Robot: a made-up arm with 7 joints.
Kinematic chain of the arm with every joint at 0, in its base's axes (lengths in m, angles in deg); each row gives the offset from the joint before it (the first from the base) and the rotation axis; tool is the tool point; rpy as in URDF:
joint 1: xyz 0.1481 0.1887 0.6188 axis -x
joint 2: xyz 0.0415 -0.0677 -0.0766 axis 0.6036 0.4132 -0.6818
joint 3: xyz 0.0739 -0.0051 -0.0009 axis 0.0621 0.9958 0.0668
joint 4: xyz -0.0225 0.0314 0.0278 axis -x
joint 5: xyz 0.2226 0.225 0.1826 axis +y
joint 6: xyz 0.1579 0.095 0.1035 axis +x
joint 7: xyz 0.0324 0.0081 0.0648 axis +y
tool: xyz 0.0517 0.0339 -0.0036 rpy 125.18 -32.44 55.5
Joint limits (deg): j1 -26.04..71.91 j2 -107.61..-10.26 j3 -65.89..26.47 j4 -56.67..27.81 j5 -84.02..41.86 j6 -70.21..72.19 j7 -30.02..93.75
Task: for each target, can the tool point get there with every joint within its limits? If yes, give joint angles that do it. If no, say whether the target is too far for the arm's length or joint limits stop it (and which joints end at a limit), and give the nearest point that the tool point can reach.
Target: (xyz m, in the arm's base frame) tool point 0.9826 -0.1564 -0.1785
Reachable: no: too far | nearest point 0.6557 0.0444 0.1152 | short by 0.483 m
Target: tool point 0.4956 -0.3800 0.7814
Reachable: no: joint limits stop it (at a limit: joint 1, joint 2, joint 4, joint 6, joint 7) | nearest point 0.4974 -0.1851 0.9041 | short by 0.230 m
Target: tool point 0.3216 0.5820 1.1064
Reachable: yes | joints -14.35 -22.47 -18.06 -3.11 -9.81 -16.81 -10.68
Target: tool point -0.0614 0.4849 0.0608
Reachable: yes | joints 48.63 -88.68 -2.45 -6.36 12.84 33.41 -19.27
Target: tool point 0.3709 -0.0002 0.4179
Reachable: no: joint limits stop it (at a limit: joint 1, joint 3, joint 4, joint 5, joint 6, joint 7) | nearest point 0.5013 0.0120 0.1651 | short by 0.285 m
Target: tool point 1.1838 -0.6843 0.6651
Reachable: no: too far | nearest point 0.7733 -0.0916 0.8147 | short by 0.736 m
